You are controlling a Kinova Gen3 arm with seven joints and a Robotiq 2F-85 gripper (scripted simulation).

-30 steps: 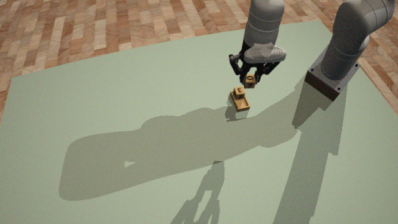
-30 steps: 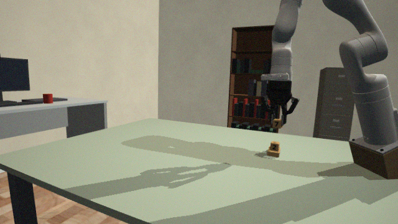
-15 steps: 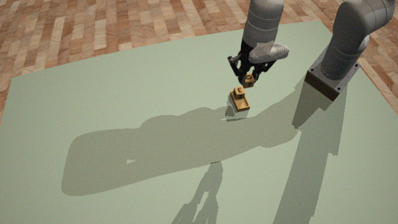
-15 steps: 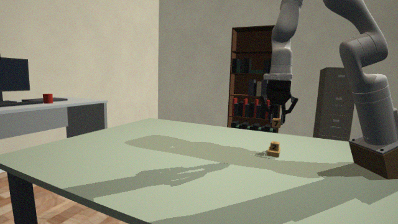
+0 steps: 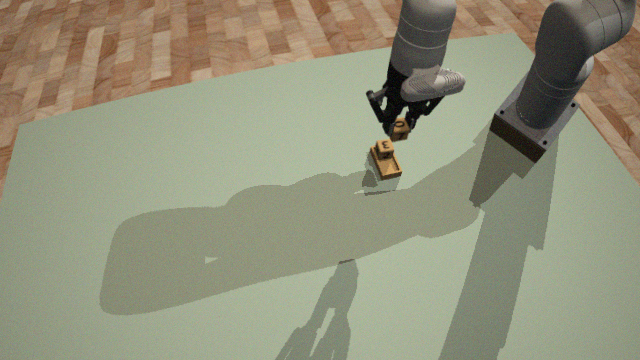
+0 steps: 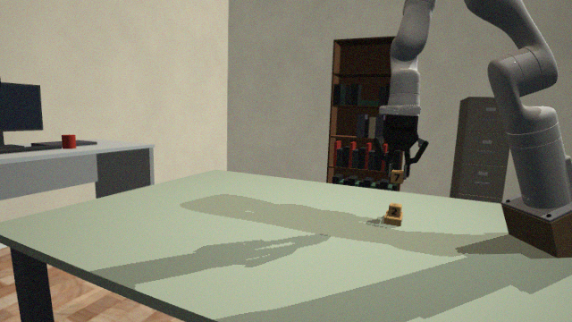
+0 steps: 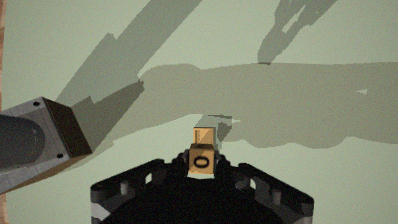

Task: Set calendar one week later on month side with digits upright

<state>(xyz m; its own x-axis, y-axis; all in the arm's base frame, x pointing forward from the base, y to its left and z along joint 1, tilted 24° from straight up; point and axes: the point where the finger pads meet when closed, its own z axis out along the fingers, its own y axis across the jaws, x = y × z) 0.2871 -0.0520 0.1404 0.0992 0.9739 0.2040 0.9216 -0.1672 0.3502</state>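
My hand is 110 mm above the cube and 30 mm to the left of it. Round my hand: wooden tray 130 mm below, 10 mm to the right.
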